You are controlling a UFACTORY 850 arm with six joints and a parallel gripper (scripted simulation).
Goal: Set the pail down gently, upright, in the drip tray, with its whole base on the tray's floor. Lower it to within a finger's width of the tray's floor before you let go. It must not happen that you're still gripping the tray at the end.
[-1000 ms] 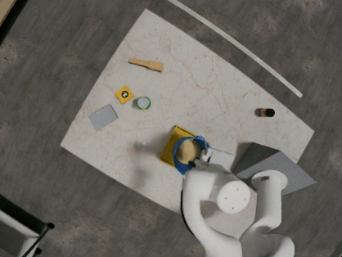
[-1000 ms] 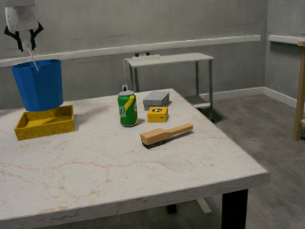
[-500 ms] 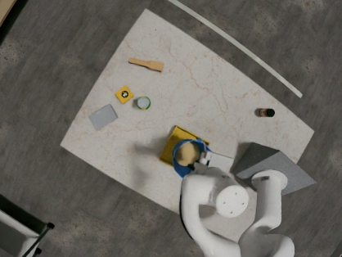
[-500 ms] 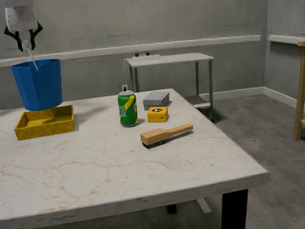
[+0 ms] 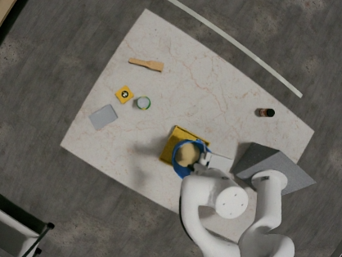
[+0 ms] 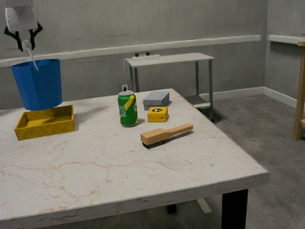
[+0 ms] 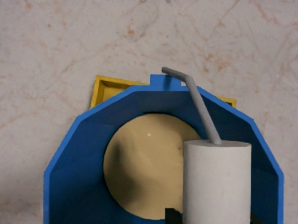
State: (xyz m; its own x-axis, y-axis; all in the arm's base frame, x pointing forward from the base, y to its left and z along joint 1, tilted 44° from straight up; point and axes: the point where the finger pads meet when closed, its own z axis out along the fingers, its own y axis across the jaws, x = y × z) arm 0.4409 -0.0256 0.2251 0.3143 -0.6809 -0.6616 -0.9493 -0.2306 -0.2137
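The white grip is 10 mm ahead of my hand and 30 mm below it. Round my hand: blue pail 10 mm ahead, 90 mm below; then yellow drip tray 20 mm ahead, 10 mm to the left, 310 mm below; then green can 340 mm ahead, 70 mm to the right, 260 mm below.
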